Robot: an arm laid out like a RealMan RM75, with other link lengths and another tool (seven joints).
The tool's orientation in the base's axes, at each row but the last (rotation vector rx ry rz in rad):
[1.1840 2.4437 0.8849]
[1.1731 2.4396 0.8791]
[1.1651 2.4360 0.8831]
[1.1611 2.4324 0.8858]
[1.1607 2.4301 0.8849]
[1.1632 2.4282 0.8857]
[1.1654 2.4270 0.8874]
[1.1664 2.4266 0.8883]
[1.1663 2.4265 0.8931]
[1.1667 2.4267 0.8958]
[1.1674 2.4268 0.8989]
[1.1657 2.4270 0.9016]
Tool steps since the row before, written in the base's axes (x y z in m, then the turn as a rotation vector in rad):
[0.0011 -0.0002 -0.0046 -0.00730 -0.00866 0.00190]
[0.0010 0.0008 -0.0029 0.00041 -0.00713 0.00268]
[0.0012 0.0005 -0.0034 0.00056 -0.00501 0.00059]
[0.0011 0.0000 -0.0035 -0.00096 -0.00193 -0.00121]
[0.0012 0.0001 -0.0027 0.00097 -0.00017 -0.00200]
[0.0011 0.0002 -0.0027 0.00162 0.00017 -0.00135]
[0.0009 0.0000 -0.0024 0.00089 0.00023 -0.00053]
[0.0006 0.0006 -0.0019 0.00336 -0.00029 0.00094]
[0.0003 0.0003 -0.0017 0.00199 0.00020 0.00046]
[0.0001 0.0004 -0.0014 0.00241 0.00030 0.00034]
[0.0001 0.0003 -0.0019 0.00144 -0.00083 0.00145]
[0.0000 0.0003 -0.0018 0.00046 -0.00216 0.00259]
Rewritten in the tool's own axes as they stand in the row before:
[-0.0009 -0.0024 0.0040 -0.00221 -0.00734 -0.00855]
[0.0000 -0.0009 0.0031 -0.00583 -0.00147 -0.00470]
[-0.0003 -0.0012 0.0034 -0.00426 -0.00170 -0.00217]
[-0.0007 -0.0016 0.0032 -0.00089 -0.00228 -0.00034]
[-0.0006 -0.0010 0.0027 -0.00072 -0.00080 0.00195]
[-0.0005 -0.0010 0.0027 -0.00087 0.00017 0.00192]
[-0.0005 -0.0010 0.0023 -0.00037 0.00029 0.00095]
[0.0001 -0.0006 0.0020 -0.00233 0.00246 0.00088]
[0.0001 -0.0008 0.0016 -0.00109 0.00157 0.00075]
[0.0003 -0.0007 0.0013 -0.00127 0.00179 0.00109]
[0.0002 -0.0010 0.0016 -0.00155 0.00141 -0.00070]
[0.0002 -0.0010 0.0015 -0.00197 0.00094 -0.00261]

